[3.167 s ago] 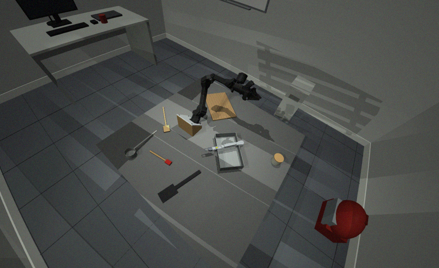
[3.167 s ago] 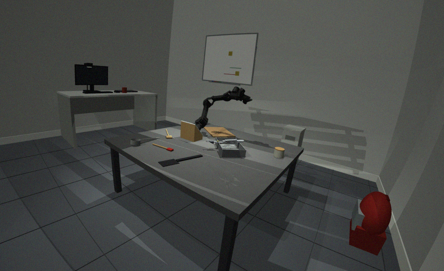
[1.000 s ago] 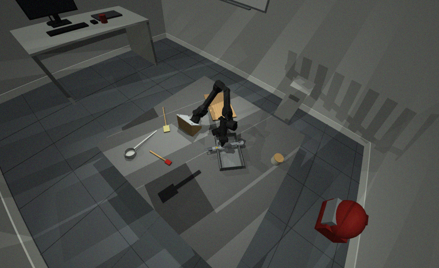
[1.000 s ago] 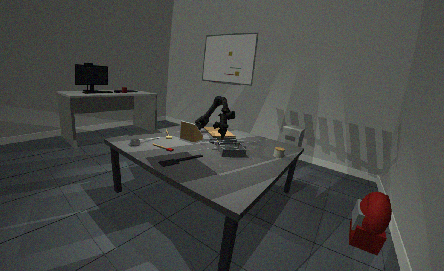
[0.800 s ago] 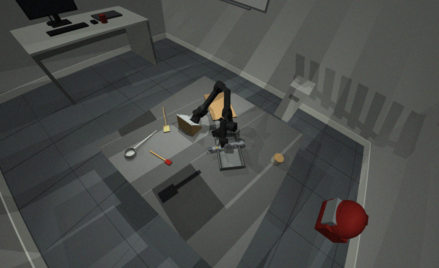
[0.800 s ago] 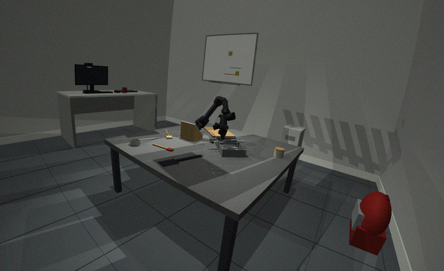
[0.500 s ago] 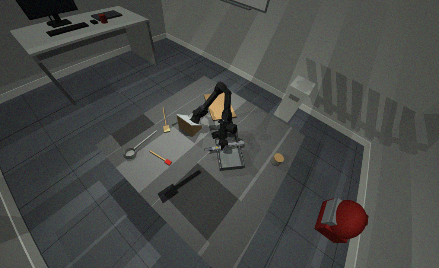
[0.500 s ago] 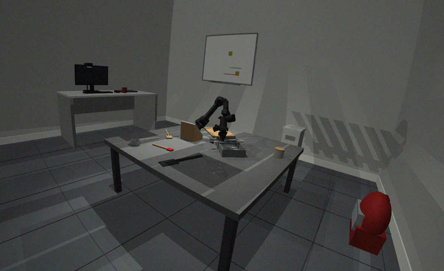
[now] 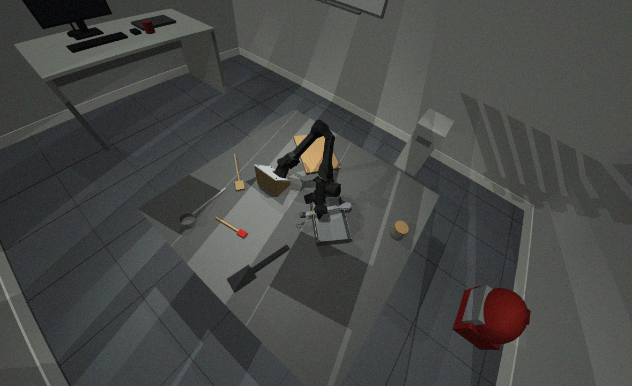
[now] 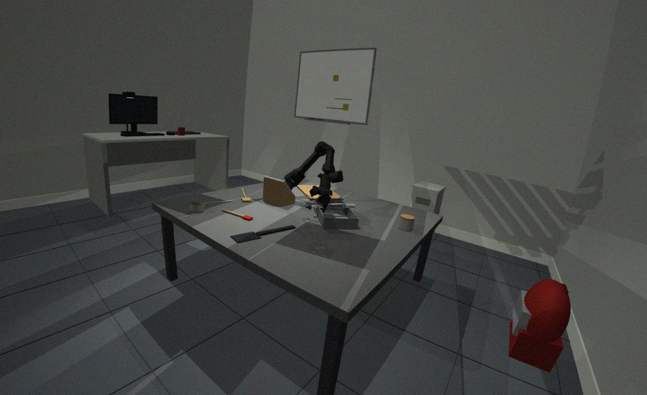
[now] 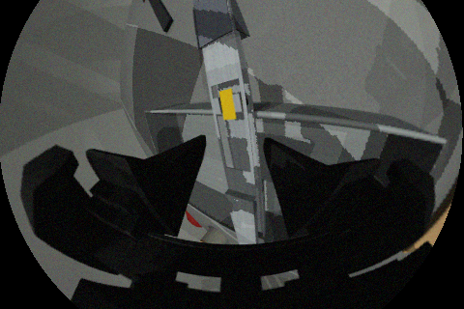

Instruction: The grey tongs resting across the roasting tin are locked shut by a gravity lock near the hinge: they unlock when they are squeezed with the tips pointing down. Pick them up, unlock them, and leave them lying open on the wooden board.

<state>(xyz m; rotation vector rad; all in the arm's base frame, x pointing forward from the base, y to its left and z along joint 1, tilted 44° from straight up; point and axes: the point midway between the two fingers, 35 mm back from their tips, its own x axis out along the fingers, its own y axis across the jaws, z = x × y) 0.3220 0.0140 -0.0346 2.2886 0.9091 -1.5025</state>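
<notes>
Now: the yellow lock piece 30 mm behind my gripper tip, 20 mm to the right of it and 30 mm above it. Round my gripper tip: red-tipped spatula (280 mm behind, 350 mm to the right, 40 mm below); then black turner (40 mm behind, 400 mm to the right, 40 mm below); then roasting tin (40 mm ahead, 50 mm to the left, 10 mm below).
</notes>
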